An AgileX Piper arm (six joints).
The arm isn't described. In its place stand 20 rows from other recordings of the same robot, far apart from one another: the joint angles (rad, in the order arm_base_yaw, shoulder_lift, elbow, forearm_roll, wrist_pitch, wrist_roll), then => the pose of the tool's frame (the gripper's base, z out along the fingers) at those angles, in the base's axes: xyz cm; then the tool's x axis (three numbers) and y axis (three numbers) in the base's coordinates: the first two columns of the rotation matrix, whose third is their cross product.
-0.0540, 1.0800, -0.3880, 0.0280, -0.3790, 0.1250 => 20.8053 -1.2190 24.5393 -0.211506 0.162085 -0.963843 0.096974 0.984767 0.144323
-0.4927, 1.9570, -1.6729, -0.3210, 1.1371, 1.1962 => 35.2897 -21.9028 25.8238 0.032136 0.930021 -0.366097 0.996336 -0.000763 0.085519
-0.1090, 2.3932, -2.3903, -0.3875, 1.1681, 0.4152 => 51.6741 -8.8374 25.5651 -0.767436 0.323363 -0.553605 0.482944 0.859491 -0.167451
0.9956, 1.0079, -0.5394, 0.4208, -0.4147, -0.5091 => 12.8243 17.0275 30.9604 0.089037 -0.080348 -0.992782 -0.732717 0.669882 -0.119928
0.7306, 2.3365, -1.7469, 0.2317, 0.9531, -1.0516 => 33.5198 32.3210 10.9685 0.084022 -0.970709 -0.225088 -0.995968 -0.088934 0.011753
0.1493, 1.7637, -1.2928, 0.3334, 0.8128, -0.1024 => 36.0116 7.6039 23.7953 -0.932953 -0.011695 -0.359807 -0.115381 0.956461 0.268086
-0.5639, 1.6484, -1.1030, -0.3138, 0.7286, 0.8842 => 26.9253 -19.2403 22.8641 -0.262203 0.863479 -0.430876 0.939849 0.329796 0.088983
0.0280, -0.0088, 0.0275, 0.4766, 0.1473, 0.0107 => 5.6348 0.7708 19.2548 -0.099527 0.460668 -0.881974 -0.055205 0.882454 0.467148
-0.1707, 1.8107, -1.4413, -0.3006, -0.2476, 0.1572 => 43.6927 -6.8615 33.5320 -0.057365 -0.126078 -0.990360 0.091106 0.987194 -0.130952
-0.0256, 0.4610, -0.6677, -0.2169, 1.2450, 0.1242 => 4.9662 -1.9831 30.4746 -0.800605 0.073147 -0.594711 0.187947 0.973088 -0.133329
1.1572, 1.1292, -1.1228, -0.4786, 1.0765, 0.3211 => 11.8642 17.8515 36.9577 -0.383632 -0.692834 -0.610579 -0.713232 0.642279 -0.280675
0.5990, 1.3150, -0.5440, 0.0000, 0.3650, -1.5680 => 18.1323 12.3784 18.5735 0.561813 -0.827263 -0.001394 -0.717483 -0.486418 -0.498613
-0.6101, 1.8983, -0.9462, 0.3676, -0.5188, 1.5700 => 31.0443 -23.6806 16.8578 0.758776 0.608475 0.232415 0.063635 -0.424364 0.903253
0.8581, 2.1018, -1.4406, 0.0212, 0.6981, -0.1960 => 27.7348 32.2816 14.2306 -0.479101 -0.827778 -0.291969 -0.858649 0.511015 -0.039821
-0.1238, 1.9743, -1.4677, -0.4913, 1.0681, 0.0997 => 38.8107 -8.6205 20.3461 -0.997148 -0.015391 -0.073890 0.017577 0.904719 -0.425645
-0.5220, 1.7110, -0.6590, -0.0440, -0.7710, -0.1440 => 28.5571 -16.1048 18.6096 -0.247274 -0.059170 -0.967137 0.435820 0.884677 -0.165554
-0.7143, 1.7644, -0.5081, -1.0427, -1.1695, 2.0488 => 24.6300 -11.7782 15.4290 -0.200709 0.971606 0.125288 0.200793 -0.084375 0.975993
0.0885, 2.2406, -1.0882, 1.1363, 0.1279, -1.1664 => 38.3277 4.4579 3.0353 -0.891181 -0.112216 -0.439550 -0.167787 0.981748 0.089547
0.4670, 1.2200, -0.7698, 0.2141, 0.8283, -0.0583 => 18.6181 10.9826 24.9896 -0.865953 -0.339766 -0.366993 -0.423742 0.888213 0.177541
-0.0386, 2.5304, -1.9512, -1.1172, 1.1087, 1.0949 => 50.0527 -9.2603 10.3730 -0.772632 0.235907 -0.589395 0.609839 0.533832 -0.585764
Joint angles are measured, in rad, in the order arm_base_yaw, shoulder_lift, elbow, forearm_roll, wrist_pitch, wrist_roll. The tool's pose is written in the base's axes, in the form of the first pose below.
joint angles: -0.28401 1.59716 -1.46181 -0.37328 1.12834 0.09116
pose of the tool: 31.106 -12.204 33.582 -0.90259 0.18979 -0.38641 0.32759 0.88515 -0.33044
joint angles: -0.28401 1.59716 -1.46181 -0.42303 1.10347 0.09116
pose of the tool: 31.218 -12.587 33.821 -0.90144 0.15774 -0.40315 0.31993 0.87011 -0.37491
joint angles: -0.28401 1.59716 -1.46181 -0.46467 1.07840 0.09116
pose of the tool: 31.351 -12.895 34.050 -0.89905 0.12744 -0.41888 0.31294 0.85615 -0.41118
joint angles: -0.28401 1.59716 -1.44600 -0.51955 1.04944 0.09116
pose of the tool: 31.400 -13.247 33.894 -0.90330 0.08946 -0.41957 0.29623 0.83749 -0.45919
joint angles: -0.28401 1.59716 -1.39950 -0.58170 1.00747 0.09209
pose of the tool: 31.348 -13.554 32.925 -0.91594 0.04305 -0.39899 0.26132 0.81854 -0.51157
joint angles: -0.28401 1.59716 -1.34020 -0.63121 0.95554 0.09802
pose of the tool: 31.269 -13.696 31.559 -0.92635 -0.00041 -0.37667 0.22223 0.80682 -0.54740
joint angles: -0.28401 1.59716 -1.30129 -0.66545 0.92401 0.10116
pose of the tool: 31.163 -13.767 30.660 -0.93325 -0.03044 -0.35792 0.19288 0.79812 -0.57079
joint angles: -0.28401 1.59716 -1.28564 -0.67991 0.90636 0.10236
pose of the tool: 31.157 -13.787 30.315 -0.93430 -0.04625 -0.35347 0.18006 0.79455 -0.57989
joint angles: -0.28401 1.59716 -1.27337 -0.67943 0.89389 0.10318
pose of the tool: 31.144 -13.734 29.988 -0.93444 -0.05160 -0.35237 0.17377 0.79759 -0.57763
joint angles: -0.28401 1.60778 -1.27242 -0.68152 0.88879 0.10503
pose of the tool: 31.355 -13.789 29.623 -0.93660 -0.05319 -0.34633 0.16820 0.79884 -0.57755
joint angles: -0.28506 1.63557 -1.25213 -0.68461 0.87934 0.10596
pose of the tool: 31.641 -13.891 28.126 -0.94913 -0.05433 -0.31016 0.14187 0.80558 -0.57525
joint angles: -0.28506 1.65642 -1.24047 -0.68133 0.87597 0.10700
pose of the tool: 31.837 -13.917 27.072 -0.95716 -0.05087 -0.28505 0.12623 0.81265 -0.56891
